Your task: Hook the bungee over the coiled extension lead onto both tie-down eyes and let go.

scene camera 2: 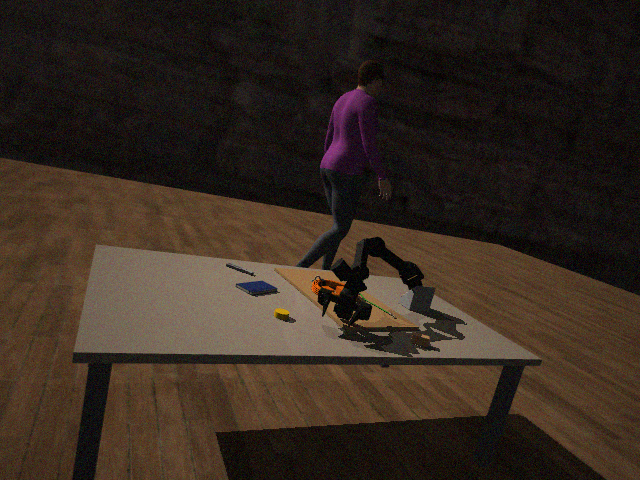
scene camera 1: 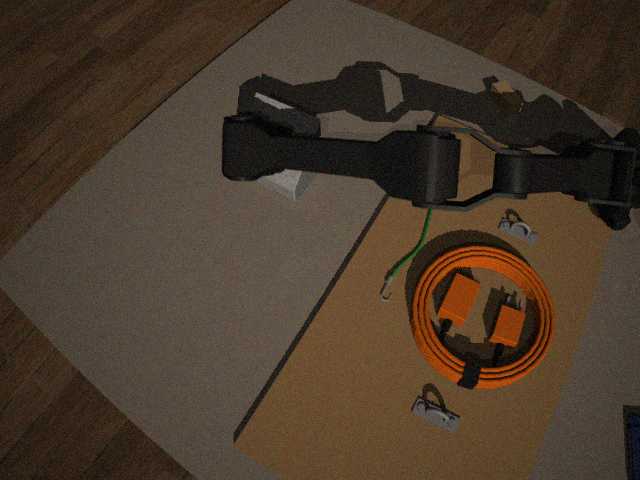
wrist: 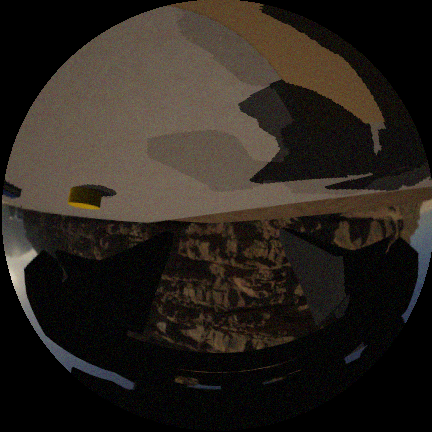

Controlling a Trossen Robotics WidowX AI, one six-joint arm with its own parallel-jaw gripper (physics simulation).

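Frame: origin at the arm's base, x ahead, y left, z up, level; metres.
Where they show: gripper, fingertip midpoint: [scene camera 2: 335,320] [wrist: 226,234]; arm's base at its link origin: [scene camera 2: 417,293] [scene camera 1: 269,144].
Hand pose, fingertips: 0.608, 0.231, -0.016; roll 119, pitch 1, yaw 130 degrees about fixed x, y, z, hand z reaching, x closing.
Note:
Things, the pixels of their centre, and the offset from my fingertips, as dx, dy, dz. "spot": a spot on its surface instead. Level surfaces: height alone.
- green bungee at the middle of its body: [scene camera 1: 421,220] -0.361, -0.225, -0.032
- tan board at its surface level: dz -0.036
- orange coiled lead at a spot on its surface: [scene camera 1: 547,315] spot: -0.147, -0.300, -0.007
- yellow disc at the middle of its body: [wrist: 84,198] [scene camera 2: 281,313] +0.121, -0.139, -0.038
- blue book at the middle of its body: [scene camera 2: 257,287] +0.099, -0.393, -0.042
- dark stick at the middle of its body: [scene camera 2: 240,268] +0.081, -0.611, -0.042
- table at its surface level: dz -0.048
- small wooden block at the middle of its body: [scene camera 1: 505,98] [scene camera 2: 419,339] -0.314, +0.092, -0.033
The green bungee [scene camera 1: 422,240] [scene camera 2: 379,305] lies on the tan board [scene camera 1: 336,361] [scene camera 2: 395,323] [wrist: 310,55]. Its near hook [scene camera 1: 385,294] shows left of the coil; its other end is hidden under the arm in scene camera 1. The orange coiled lead [scene camera 1: 547,315] [scene camera 2: 316,285] lies flat between two tie-down eyes, one above it [scene camera 1: 518,228] and one below it [scene camera 1: 436,413]. The bungee is on neither eye and lies beside the coil. My gripper [scene camera 2: 337,317] [wrist: 226,234] is open with nothing between its fingers, raised above the board's edge, apart from the bungee. It is largely out of scene camera 1.
A yellow disc [scene camera 2: 281,313] [wrist: 85,197], a blue book [scene camera 2: 256,287] and a dark stick [scene camera 2: 240,269] lie on the table [scene camera 2: 155,320]. A small wooden block [scene camera 2: 421,338] [scene camera 1: 503,86] lies off the board. A grey wedge [scene camera 1: 289,183] [scene camera 2: 417,298] stands by the arm's base. A person [scene camera 2: 351,134] is behind the table.

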